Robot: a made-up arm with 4 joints.
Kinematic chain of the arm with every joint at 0, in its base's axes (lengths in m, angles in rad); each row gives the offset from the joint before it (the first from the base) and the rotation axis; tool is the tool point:
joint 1: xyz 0 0 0.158 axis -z
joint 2: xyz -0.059 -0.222 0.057 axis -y
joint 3: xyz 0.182 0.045 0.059 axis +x
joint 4: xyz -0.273 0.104 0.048 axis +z
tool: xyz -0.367 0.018 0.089
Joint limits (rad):
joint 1: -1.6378..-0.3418
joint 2: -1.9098..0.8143
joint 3: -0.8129..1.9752
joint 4: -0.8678..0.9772
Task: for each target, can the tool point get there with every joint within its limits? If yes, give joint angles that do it. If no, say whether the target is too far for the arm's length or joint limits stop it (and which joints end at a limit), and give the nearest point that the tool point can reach.
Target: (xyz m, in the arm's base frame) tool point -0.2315 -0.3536 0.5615
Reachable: yes | joints -0.9276 -0.3168 0.1264 -0.1283
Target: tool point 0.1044 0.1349 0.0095
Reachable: no: joint limits stop it (at a limit: joint 1, joint 2, joint 3, joint 4) | nearest point 0.2376 -0.1336 -0.1278 | short by 0.330 m
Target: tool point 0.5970 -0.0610 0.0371
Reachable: no: joint limits stop it (at a limit: joint 1, joint 2, joint 4) | nearest point 0.4136 -0.2301 -0.0258 | short by 0.257 m
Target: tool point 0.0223 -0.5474 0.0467
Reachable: yes | joints -1.0073 0.4185 1.6270 0.4693
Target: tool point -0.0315 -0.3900 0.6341
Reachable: yes | joints -0.5802 -0.9484 1.3590 0.3088
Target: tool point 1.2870 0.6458 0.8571
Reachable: no: too far | nearest point 0.5089 0.2553 0.4940 | short by 0.943 m
